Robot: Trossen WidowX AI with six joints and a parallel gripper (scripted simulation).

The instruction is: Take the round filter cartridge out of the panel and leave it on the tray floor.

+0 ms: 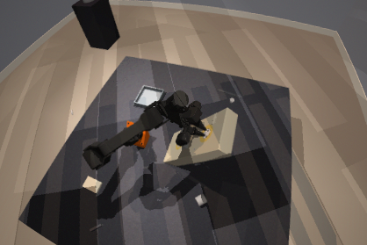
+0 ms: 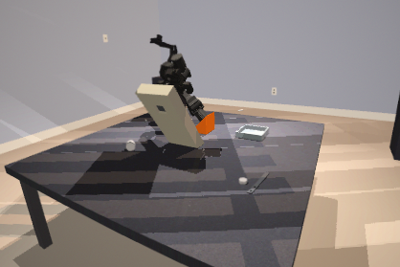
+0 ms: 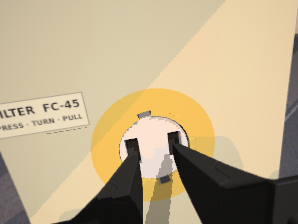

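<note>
My gripper tip is 20 mm short of the round filter cartridge and 10 mm above it. Also, from my gripper tip: grey-blue tray: 430 mm behind, 270 mm to the left, 260 mm below; then pale flat block: 480 mm behind, 340 mm to the right, 270 mm below; then tan service panel: 30 mm behind, 90 mm below.
</note>
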